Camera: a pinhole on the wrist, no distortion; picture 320 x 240 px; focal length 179.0 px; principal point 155.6 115.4 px. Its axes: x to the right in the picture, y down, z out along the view. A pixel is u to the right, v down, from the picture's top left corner.
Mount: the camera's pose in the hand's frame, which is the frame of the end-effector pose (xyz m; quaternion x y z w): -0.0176 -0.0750 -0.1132 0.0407 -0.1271 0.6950 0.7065
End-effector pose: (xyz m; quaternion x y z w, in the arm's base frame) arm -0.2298 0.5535 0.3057 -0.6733 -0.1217 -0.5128 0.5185
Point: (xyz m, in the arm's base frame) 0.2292 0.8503 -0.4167
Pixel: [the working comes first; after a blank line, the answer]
In the camera's frame: 0.7949 0.4269 0.4497

outside the picture
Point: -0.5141 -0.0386 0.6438
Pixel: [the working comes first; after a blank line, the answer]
In the camera's frame: -0.1793 -0.3230 -0.5280

behind the camera
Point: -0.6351 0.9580 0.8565
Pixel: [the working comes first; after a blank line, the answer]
In the camera's frame: -0.6182 -0.1889 0.3898

outside the picture
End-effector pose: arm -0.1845 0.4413 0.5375 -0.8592 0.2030 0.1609 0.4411
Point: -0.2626 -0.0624 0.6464
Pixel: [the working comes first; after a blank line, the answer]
In the camera's frame: 0.2117 0.0470 -0.4139

behind the camera
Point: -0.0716 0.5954 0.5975
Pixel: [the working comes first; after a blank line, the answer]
In the camera's frame: -0.0542 -0.0822 0.2059

108.5 44.0
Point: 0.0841 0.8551 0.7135
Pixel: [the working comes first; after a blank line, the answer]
In the camera's frame: -0.3082 -0.1351 0.4003

17.8 55.0
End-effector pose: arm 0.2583 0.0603 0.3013 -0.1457 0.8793 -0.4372 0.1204
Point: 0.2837 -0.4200 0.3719
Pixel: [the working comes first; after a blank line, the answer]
In the camera's frame: -0.1520 -0.2200 0.4587

96.3 29.5
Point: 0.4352 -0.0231 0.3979
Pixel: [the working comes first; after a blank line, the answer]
In the camera's frame: -0.0334 0.1002 0.2046

126.4 203.0
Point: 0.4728 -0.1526 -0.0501
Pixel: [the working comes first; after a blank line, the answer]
In the camera's frame: 0.3265 0.0152 0.4912

274.6 120.9
